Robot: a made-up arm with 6 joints.
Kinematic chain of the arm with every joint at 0, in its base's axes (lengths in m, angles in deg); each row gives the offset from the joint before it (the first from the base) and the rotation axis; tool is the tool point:
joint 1: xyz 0 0 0.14 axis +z
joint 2: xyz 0 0.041 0 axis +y
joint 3: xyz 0 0 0.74 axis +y
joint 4: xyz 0 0 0.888 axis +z
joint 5: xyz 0 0 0 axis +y
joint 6: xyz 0 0 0.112 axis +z
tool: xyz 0 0 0
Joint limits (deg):
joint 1: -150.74..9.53
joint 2: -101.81..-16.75
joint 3: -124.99..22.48
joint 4: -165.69..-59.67
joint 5: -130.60..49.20
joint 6: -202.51..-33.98
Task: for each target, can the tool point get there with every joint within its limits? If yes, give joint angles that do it. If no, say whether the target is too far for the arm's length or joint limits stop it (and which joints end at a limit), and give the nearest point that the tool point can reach.
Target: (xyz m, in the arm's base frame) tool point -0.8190 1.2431 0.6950
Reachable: yes | joints -55.74 -41.49 -47.96 -116.16 10.37 -70.12
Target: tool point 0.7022 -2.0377 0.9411
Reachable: no: too far | nearest point 0.1569 -0.0761 1.6933 | short by 2.171 m
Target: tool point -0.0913 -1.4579 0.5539
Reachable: no: joint limits stop it (at a limit: joint 1, joint 2, joint 3, joint 5) | nearest point -0.7861 -0.1762 0.0907 | short by 1.530 m
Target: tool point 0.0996 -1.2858 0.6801
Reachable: no: joint limits stop it (at a limit: joint 1, joint 2, joint 3, joint 5) | nearest point -0.7813 -0.1748 0.0867 | short by 1.537 m
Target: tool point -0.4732 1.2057 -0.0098
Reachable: yes | joints -63.22 -51.33 -83.13 -127.67 -64.17 -85.38
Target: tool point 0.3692 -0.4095 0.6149
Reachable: no: joint limits stop it (at a limit: joint 1, joint 2, joint 3, joint 5) | nearest point 0.6613 0.2341 0.1875 | short by 0.826 m
